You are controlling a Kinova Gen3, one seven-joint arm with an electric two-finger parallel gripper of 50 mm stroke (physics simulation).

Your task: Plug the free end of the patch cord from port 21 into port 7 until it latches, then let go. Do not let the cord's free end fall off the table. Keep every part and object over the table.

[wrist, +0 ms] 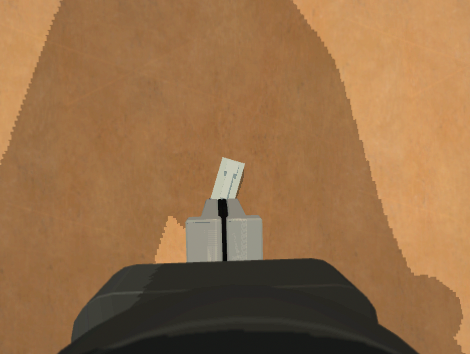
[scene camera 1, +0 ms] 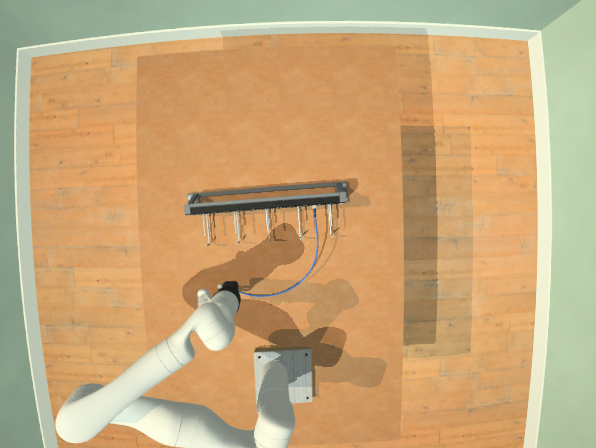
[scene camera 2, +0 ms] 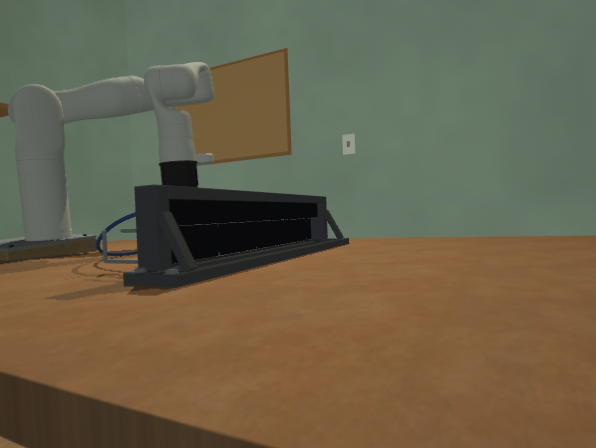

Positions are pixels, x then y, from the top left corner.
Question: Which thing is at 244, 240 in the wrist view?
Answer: The gripper.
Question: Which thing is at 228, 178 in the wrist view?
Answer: A white plug with blue boot.
